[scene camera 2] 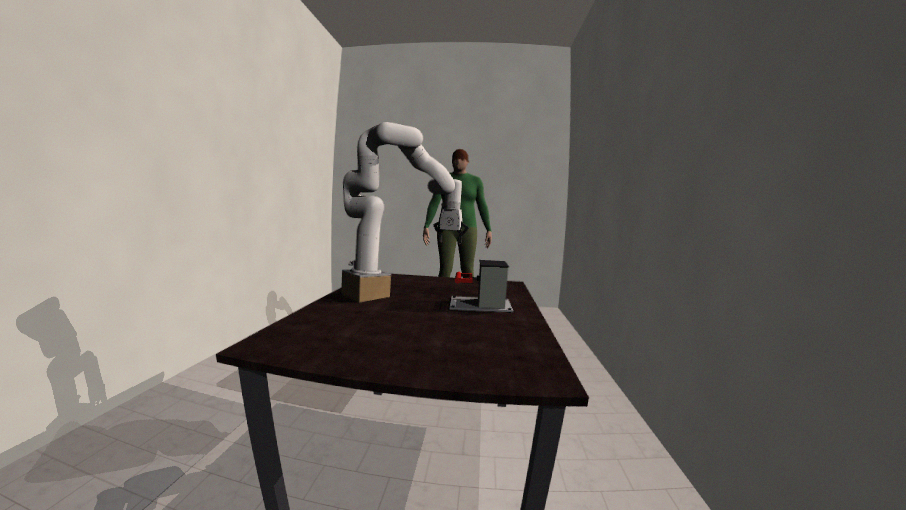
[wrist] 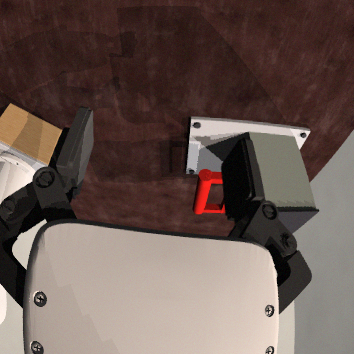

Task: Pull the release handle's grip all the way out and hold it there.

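The release handle's red grip (scene camera 2: pixel 459 277) (wrist: pixel 202 192) is a U-shaped loop on the side of a grey-green box housing (scene camera 2: pixel 491 285) (wrist: pixel 282 170). The housing stands upright on a light metal base plate (scene camera 2: pixel 464 300) (wrist: pixel 250 126). My gripper (scene camera 2: pixel 450 239) (wrist: pixel 163 136) is wide open and empty, high above the table and the red grip in the scene view. In the wrist view the grip shows between the fingers, close beside the right finger. That finger hides where the grip meets the housing, so how far out it stands is hard to tell.
The dark brown table (scene camera 2: pixel 405 342) (wrist: pixel 140 200) carries the housing near its right edge. The arm's base stands on a wooden block (scene camera 2: pixel 374 288) (wrist: pixel 30 130) at the left. A person in a green top (scene camera 2: pixel 469 196) stands behind the table.
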